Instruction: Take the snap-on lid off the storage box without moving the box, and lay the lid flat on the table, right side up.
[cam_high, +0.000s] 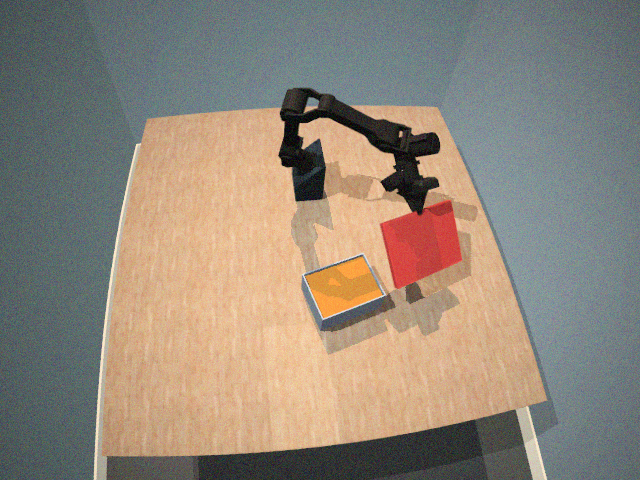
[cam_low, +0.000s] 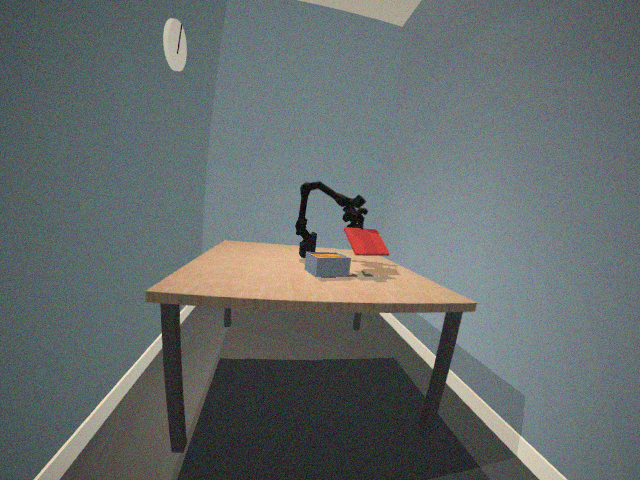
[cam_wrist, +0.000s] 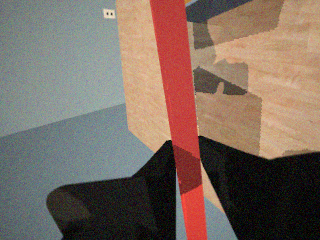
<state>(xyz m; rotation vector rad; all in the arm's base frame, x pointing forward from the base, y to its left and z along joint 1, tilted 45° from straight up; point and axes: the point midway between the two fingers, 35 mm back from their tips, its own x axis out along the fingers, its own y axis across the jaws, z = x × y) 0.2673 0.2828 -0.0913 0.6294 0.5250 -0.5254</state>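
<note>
The red lid is 60 mm ahead of my gripper tip, 50 mm below it and 20 mm to the left of it. Round my gripper tip: grey-blue storage box (210 mm to the right, 180 mm below, 130 mm ahead).
</note>
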